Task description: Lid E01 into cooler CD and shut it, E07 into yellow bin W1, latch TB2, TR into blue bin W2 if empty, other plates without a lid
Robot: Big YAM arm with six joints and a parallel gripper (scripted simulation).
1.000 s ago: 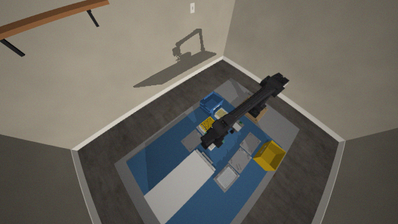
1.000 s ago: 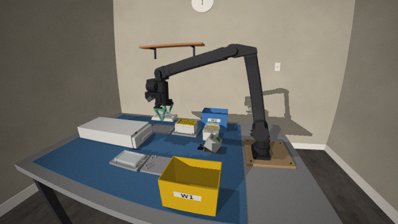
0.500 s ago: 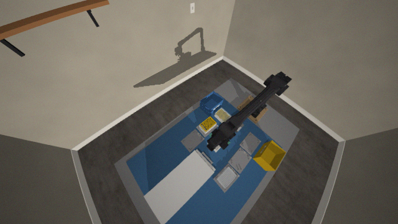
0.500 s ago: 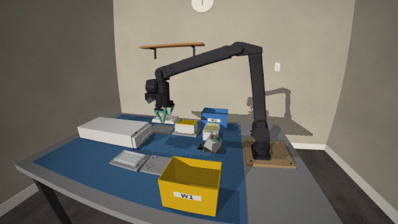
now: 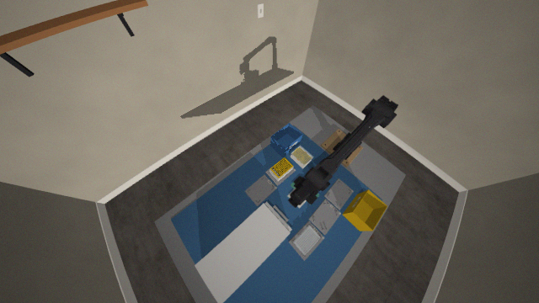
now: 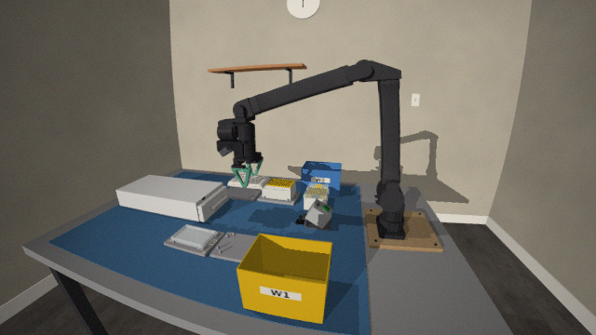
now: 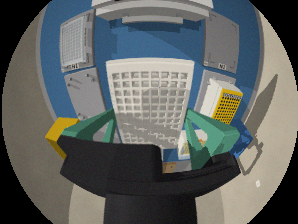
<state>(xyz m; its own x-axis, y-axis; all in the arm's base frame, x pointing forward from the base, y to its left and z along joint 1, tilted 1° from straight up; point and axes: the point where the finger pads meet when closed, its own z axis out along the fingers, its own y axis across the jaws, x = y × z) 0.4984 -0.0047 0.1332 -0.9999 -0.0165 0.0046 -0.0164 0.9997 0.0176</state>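
The yellow bin W1 lies 32 cm to the left of my hand, 22 cm behind it and 11 cm below it. Round my hand: grey plate lid (24 cm ahead, 12 cm below); then tip rack TR (20 cm to the right, 9 cm below, 6 cm behind); then white plate (right at my hand).
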